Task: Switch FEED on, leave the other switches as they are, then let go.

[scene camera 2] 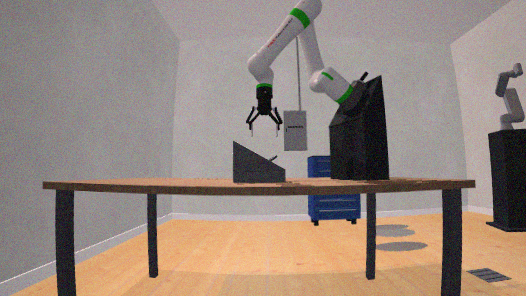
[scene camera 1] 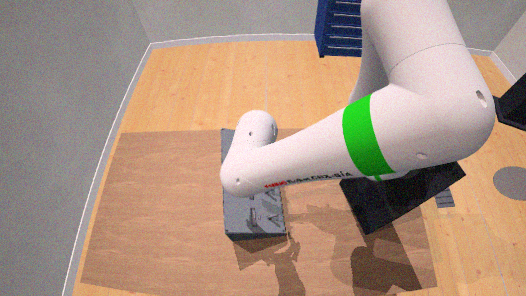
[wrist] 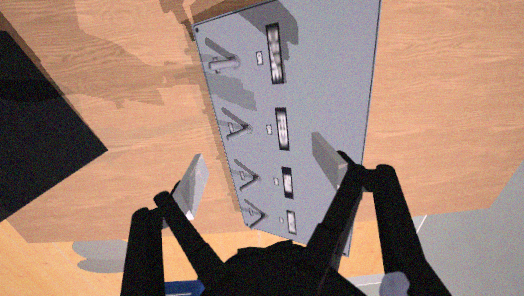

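Pixels of known places: gripper, fingertip midpoint: (scene camera 2: pixel 264 136) (wrist: pixel 258 154); arm's base, link origin: (scene camera 2: pixel 352 101).
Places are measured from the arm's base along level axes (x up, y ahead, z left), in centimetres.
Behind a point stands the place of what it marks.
Observation:
A grey sloped switch panel (scene camera 1: pixel 237 212) {x -27.3, y 53.6, z 29.1 cm} (scene camera 2: pixel 247 169) {x -37.9, y 48.5, z 36.4 cm} (wrist: pixel 332 75) {x -26.9, y 55.1, z 27.9 cm} stands on the table. In the wrist view its levers form a row along the left side, and each leans left, away from its small ON mark. The FEED lever (wrist: pixel 237 131) {x -32.2, y 44.9, z 14.1 cm} is second from the top, opposite the FEED label (wrist: pixel 282 128) {x -30.8, y 52.3, z 17.5 cm}, whose print is blurred. The DRIVE lever (wrist: pixel 223 64) {x -31.9, y 40.0, z 24.4 cm} is above it; two more levers (wrist: pixel 246 179) {x -35.8, y 50.0, z 1.6 cm} (wrist: pixel 256 216) {x -35.6, y 55.8, z -9.2 cm} are below. My gripper (scene camera 2: pixel 265 134) {x -19.9, y 47.5, z 16.8 cm} (wrist: pixel 258 154) {x -19.9, y 47.5, z 16.8 cm} is open and empty, fingers down, above the panel and apart from it. The arm hides it in scene camera 1.
The wooden table (scene camera 1: pixel 150 200) {x -44.0, y 102.7, z 36.6 cm} (scene camera 2: pixel 150 187) {x -44.7, y 69.7, z 73.5 cm} carries the panel and the arm's black pedestal (scene camera 1: pixel 395 200) {x -9.6, y -2.1, z 12.3 cm} (scene camera 2: pixel 357 145) {x -26.7, y -0.8, z 13.7 cm} (wrist: pixel 40 135) {x -34.1, y 8.8, z 2.2 cm}, which stands beside the panel's lever side. A blue drawer cabinet (scene camera 1: pixel 340 30) (scene camera 2: pixel 334 206) is on the floor behind. A grey box (scene camera 2: pixel 295 140) hangs at the wall.

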